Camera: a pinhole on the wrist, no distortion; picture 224 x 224 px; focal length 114.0 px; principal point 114.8 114.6 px. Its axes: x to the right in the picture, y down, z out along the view. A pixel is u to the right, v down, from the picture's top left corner.
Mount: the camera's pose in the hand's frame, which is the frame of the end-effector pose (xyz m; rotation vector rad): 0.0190 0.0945 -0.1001 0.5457 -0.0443 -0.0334
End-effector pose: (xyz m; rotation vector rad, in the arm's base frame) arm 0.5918 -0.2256 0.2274 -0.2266 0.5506 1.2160
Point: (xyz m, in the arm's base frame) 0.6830 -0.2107 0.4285
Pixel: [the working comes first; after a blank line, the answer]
In the camera's frame: -0.0720 0.0279 0.3405

91 124
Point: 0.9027 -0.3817 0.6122
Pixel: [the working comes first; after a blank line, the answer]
In the camera's frame: -0.2399 -0.1086 0.5943

69 94
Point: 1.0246 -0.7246 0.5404
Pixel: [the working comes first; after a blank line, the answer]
In the camera's frame: -0.4517 -0.4126 0.5752

25 33
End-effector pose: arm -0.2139 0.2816 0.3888 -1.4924 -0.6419 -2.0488
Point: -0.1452 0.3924 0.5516
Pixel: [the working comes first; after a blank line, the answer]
In the camera's frame: 0.1184 0.0368 0.2846

162 129
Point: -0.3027 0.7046 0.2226
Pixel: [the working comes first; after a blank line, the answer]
In the camera's frame: -0.1813 -0.2797 0.4859

72 49
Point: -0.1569 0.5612 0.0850
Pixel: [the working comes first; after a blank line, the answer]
In the camera's frame: -0.3406 -0.1317 0.3697

10 74
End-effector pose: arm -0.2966 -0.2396 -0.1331 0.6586 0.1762 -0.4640
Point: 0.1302 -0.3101 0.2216
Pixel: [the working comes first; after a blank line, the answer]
In the camera's frame: 0.2794 0.4411 0.2201

outside the picture
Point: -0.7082 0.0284 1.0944
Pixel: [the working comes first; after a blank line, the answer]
In the camera's frame: -0.8427 0.9310 0.5034

outside the picture
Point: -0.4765 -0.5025 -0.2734
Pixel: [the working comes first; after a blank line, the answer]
In the camera's frame: -0.0173 -0.2956 0.3593

109 21
